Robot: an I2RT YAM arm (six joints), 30 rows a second.
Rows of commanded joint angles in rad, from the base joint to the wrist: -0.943 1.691 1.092 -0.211 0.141 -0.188; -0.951 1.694 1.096 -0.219 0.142 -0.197; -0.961 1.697 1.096 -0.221 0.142 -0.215; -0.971 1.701 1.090 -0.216 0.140 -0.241; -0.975 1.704 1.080 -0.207 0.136 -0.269; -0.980 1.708 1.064 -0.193 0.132 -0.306; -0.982 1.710 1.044 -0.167 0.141 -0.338; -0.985 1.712 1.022 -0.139 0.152 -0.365; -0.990 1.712 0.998 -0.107 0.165 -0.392; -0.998 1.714 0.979 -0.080 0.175 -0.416; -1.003 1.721 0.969 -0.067 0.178 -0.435; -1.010 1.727 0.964 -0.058 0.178 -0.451; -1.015 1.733 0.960 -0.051 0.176 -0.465; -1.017 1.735 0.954 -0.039 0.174 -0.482
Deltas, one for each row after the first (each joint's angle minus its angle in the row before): -0.008 0.003 0.004 -0.008 0.001 -0.009; -0.010 0.003 0.000 -0.002 0.000 -0.018; -0.010 0.004 -0.006 0.005 -0.002 -0.026; -0.004 0.003 -0.010 0.009 -0.004 -0.028; -0.005 0.004 -0.016 0.014 -0.004 -0.037; -0.002 0.002 -0.020 0.026 0.009 -0.032; -0.003 0.002 -0.022 0.028 0.011 -0.027; -0.005 0.000 -0.024 0.032 0.013 -0.027; -0.008 0.002 -0.019 0.027 0.010 -0.024; -0.005 0.007 -0.010 0.013 0.003 -0.019; -0.007 0.006 -0.005 0.009 0.000 -0.016; -0.005 0.006 -0.004 0.007 -0.002 -0.014; -0.002 0.002 -0.006 0.012 -0.002 -0.017
